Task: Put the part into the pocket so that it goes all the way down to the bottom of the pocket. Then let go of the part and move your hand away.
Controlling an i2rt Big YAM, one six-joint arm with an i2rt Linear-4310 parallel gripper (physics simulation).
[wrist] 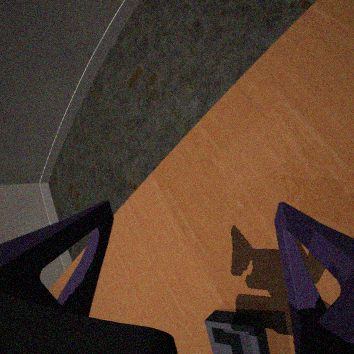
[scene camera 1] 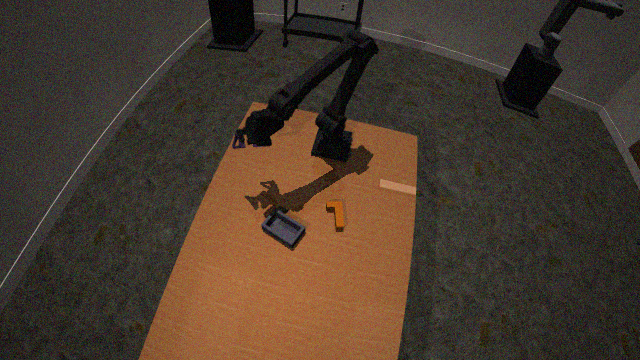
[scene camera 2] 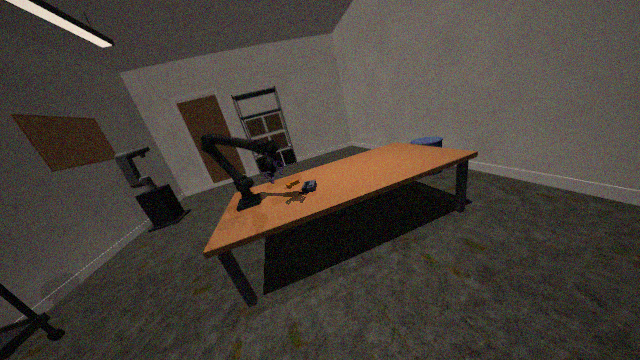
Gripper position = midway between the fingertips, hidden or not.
Note:
My gripper [wrist: 191, 210] is open and holds nothing. Also in view: a blue-grey pocket tray [scene camera 1: 279, 225].
The blue-grey pocket tray is seen too in the wrist view [wrist: 220, 324].

